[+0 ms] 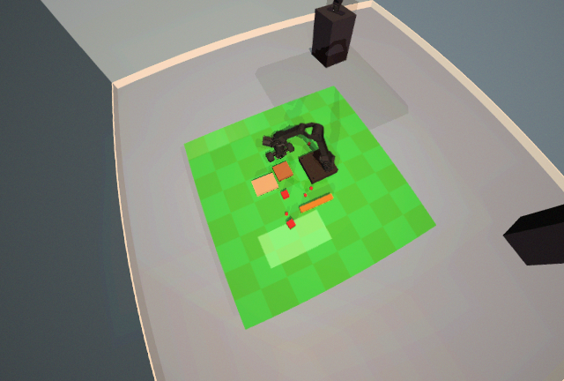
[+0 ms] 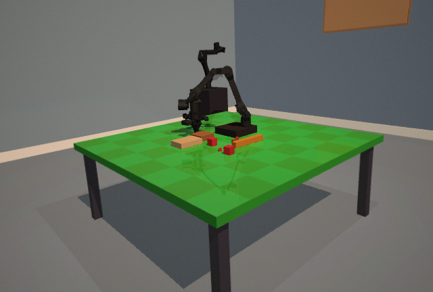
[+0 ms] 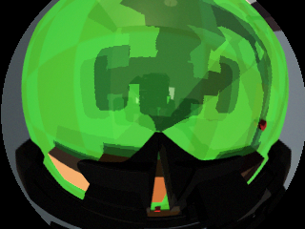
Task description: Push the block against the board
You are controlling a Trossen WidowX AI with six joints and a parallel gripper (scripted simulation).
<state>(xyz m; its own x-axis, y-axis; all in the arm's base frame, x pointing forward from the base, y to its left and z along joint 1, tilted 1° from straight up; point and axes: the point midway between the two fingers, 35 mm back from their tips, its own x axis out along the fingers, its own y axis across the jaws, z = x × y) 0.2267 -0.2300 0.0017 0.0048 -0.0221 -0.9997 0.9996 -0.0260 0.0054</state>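
Now: gripper tip 40 mm short of the brown square block, 100 mm to the right of it and 10 mm below it. Round my gripper tip: light tan flat slab (180 mm ahead, 120 mm to the left, 10 mm above); then long narrow orange board (40 mm behind, 390 mm to the left, 10 mm above).
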